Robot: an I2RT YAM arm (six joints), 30 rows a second.
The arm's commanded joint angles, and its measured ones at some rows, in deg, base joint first. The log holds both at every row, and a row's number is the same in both.
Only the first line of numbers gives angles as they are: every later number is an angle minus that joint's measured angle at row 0.
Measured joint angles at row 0:
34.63 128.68 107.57 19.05 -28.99 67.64
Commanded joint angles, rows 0 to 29:
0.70 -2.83 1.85 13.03 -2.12 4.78
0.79 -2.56 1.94 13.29 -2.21 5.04
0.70 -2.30 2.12 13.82 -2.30 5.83
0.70 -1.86 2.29 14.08 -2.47 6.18
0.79 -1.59 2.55 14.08 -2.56 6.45
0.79 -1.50 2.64 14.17 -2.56 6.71
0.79 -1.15 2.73 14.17 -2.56 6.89
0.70 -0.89 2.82 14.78 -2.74 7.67
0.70 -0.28 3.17 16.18 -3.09 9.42
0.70 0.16 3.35 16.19 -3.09 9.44
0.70 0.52 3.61 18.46 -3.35 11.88
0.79 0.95 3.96 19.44 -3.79 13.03
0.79 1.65 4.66 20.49 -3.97 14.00
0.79 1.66 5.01 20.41 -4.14 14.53
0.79 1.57 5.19 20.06 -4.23 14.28
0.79 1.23 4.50 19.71 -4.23 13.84
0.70 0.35 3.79 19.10 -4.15 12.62
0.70 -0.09 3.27 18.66 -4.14 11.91
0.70 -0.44 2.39 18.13 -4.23 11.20
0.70 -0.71 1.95 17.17 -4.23 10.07
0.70 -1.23 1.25 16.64 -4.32 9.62
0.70 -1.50 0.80 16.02 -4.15 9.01
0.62 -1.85 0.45 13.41 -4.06 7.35
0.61 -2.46 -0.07 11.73 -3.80 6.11
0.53 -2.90 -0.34 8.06 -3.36 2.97
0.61 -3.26 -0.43 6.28 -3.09 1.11
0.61 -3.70 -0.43 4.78 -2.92 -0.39
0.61 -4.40 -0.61 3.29 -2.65 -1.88
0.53 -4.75 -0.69 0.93 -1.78 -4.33
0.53 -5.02 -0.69 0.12 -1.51 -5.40
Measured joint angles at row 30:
0.70 3.35 -1.77 1.00 -3.02 2.82
